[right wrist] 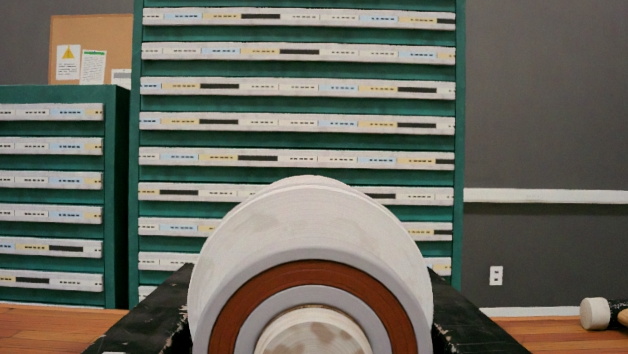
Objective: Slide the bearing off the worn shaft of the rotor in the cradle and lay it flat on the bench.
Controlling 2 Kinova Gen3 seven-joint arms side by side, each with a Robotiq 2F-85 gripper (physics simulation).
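Places are measured from the left arm's base along level axes (x ahead, y left, z up), in metres.
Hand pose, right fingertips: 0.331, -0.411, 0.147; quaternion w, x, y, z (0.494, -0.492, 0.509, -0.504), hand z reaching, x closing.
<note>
Each offset is from my right fingertips to the top centre of the thing, as dx, dy, dz. "spot": to the spot under its first point. Level surfaces: height alone.
In the right wrist view, the white rotor {+0.185, -0.005, +0.051} [305, 215] lies in the black cradle {spot: +0.135, +0.073, -0.011} [142, 307], seen end-on at the bottom middle. The bearing {+0.037, -0.003, +0.036} [312, 272] is upright around the pale, blotched shaft {spot: +0.018, -0.003, +0.011} [314, 336], in front of the rotor body. It has grey outer and inner rings with a red-brown band between them. The lower parts of the bearing and shaft are cut off by the frame's bottom edge. A tiny pale sliver at the bottom left edge may be part of my right gripper; its fingertips do not show. My left gripper does not show.
The cradle's black arms flank the rotor on both sides. The wooden bench top {dz -0.120} [40, 330] shows at both lower sides. A white-faced mallet {spot: +0.468, -0.320, -0.098} [595, 314] lies at the far right. Green drawer cabinets [459, 150] [112, 200] stand behind, against a grey wall.
</note>
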